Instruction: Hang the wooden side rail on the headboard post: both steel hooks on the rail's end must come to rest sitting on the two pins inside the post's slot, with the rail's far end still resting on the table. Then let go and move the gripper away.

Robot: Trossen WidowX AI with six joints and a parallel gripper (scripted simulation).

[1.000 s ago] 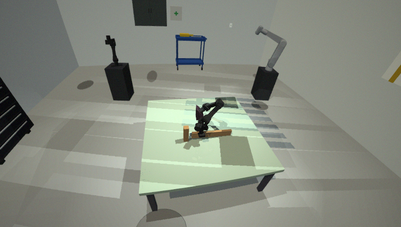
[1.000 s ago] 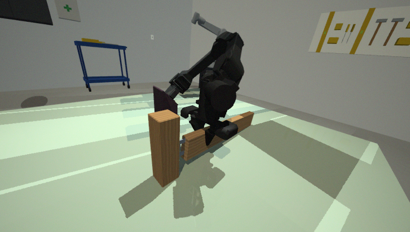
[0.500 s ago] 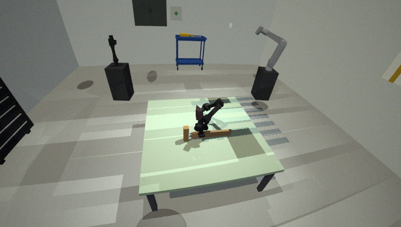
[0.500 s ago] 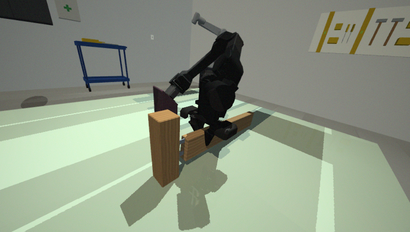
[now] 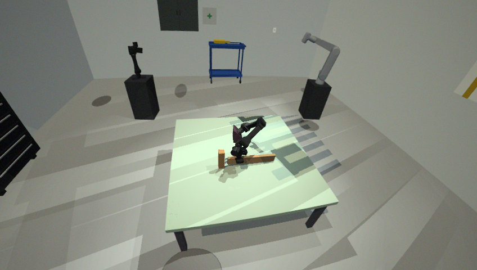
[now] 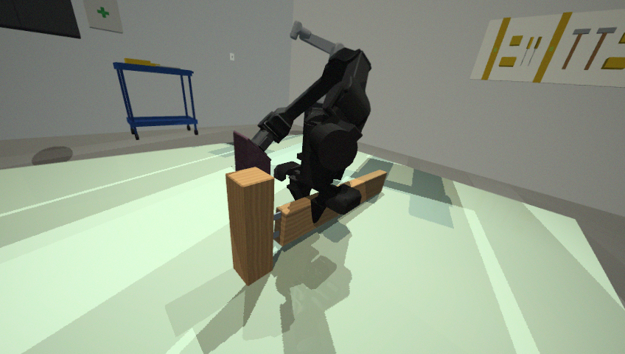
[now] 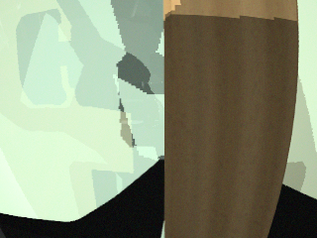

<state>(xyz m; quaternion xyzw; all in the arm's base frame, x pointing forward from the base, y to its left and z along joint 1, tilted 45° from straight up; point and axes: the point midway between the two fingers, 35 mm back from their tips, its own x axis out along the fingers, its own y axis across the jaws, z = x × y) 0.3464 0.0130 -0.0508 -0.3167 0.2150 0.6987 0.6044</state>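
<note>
The wooden headboard post is 2 cm ahead of my gripper tip, 14 cm to the right of it and 4 cm above it.
</note>
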